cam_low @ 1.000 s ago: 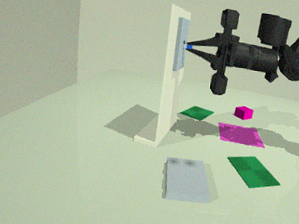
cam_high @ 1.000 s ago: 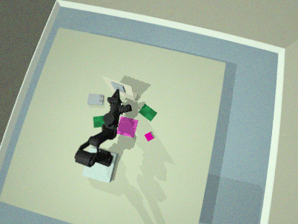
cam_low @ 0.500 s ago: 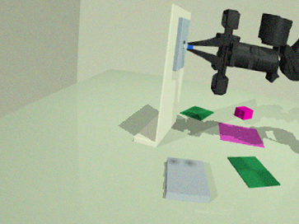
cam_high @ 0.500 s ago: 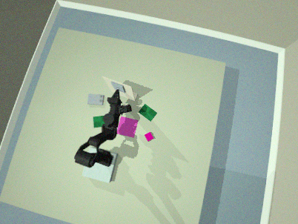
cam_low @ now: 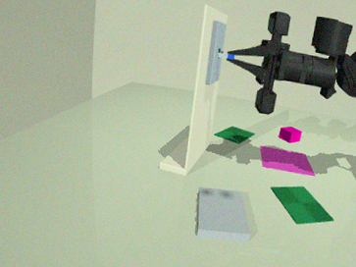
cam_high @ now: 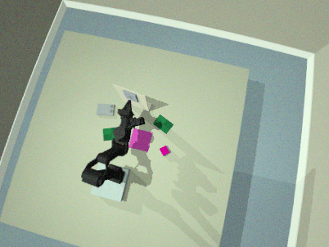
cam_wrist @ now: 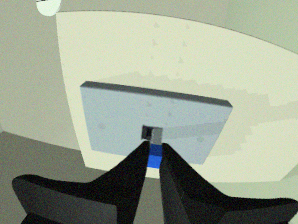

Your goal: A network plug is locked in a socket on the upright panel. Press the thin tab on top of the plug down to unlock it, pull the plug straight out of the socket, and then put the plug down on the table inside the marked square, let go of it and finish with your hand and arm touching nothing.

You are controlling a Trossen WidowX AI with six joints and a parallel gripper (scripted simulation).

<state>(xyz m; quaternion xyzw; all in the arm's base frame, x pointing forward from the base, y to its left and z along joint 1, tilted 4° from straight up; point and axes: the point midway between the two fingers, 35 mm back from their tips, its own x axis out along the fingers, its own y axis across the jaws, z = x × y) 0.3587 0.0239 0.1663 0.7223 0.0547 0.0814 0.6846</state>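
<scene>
The magenta marked square is 16 cm behind my gripper tip, 9 cm to the right of it and 21 cm below it. Round my gripper tip: upright panel: 3 cm ahead, 8 cm below; pale grey slab: 5 cm behind, 18 cm to the left, 21 cm below; blue network plug: right at my gripper tip.
</scene>
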